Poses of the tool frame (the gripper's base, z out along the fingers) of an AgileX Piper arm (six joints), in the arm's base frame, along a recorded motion.
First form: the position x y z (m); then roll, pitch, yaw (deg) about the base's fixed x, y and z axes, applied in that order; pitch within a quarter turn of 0, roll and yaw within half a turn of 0.
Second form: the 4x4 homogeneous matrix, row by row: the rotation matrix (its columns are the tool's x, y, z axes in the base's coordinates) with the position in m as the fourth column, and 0 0 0 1 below. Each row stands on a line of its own. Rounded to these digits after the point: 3 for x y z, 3 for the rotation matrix.
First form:
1: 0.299 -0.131 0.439 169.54 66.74 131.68
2: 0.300 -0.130 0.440 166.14 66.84 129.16
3: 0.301 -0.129 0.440 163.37 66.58 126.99
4: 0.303 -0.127 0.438 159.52 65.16 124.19
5: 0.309 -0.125 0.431 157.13 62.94 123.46
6: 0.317 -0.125 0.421 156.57 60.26 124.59
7: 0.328 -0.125 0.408 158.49 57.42 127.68
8: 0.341 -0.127 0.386 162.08 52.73 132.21
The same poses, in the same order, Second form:
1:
-0.263 0.624 0.736 0.299
0.295 0.778 -0.554 -0.131
-0.919 0.072 -0.388 0.439
0 0 0 1

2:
-0.248 0.614 0.749 0.300
0.305 0.784 -0.541 -0.130
-0.919 0.094 -0.382 0.440
0 0 0 1

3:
-0.239 0.607 0.758 0.301
0.317 0.786 -0.530 -0.129
-0.918 0.114 -0.381 0.440
0 0 0 1

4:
-0.236 0.596 0.767 0.303
0.347 0.789 -0.507 -0.127
-0.907 0.147 -0.394 0.438
0 0 0 1

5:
-0.251 0.578 0.777 0.309
0.380 0.797 -0.470 -0.125
-0.891 0.177 -0.419 0.431
0 0 0 1

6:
-0.282 0.559 0.780 0.317
0.408 0.805 -0.430 -0.125
-0.868 0.197 -0.455 0.421
0 0 0 1

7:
-0.329 0.547 0.769 0.328
0.426 0.813 -0.396 -0.125
-0.843 0.197 -0.501 0.408
0 0 0 1

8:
-0.407 0.540 0.737 0.341
0.449 0.821 -0.354 -0.127
-0.796 0.186 -0.576 0.386
0 0 0 1

